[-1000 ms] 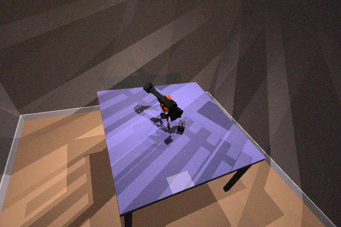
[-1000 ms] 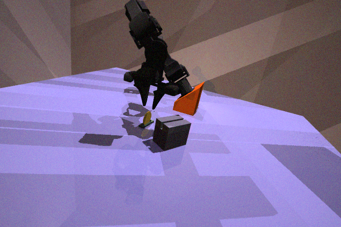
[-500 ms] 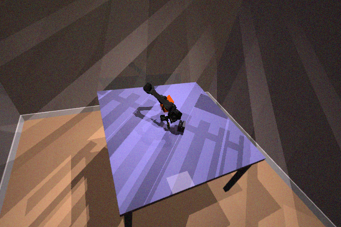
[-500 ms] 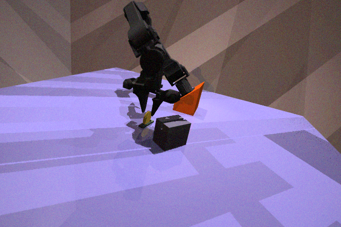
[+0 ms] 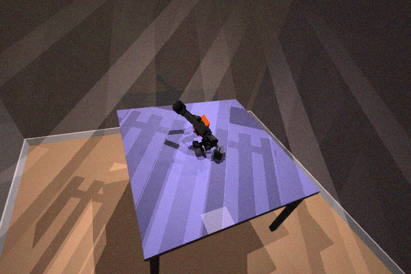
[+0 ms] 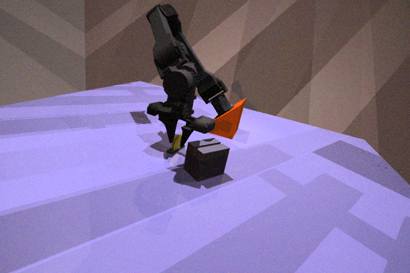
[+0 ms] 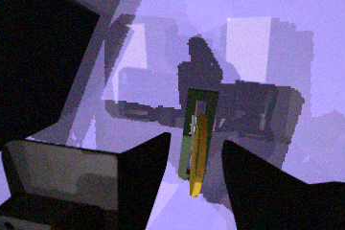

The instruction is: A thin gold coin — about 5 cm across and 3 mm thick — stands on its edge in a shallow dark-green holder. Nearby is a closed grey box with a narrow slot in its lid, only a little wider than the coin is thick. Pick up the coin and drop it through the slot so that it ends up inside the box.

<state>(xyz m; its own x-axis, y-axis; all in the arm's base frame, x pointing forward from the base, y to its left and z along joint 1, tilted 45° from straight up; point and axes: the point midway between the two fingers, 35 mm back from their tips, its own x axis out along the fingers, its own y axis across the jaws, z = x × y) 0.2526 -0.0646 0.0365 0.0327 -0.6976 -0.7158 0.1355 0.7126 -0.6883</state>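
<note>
My gripper tip is 10 mm below the coin.
</note>
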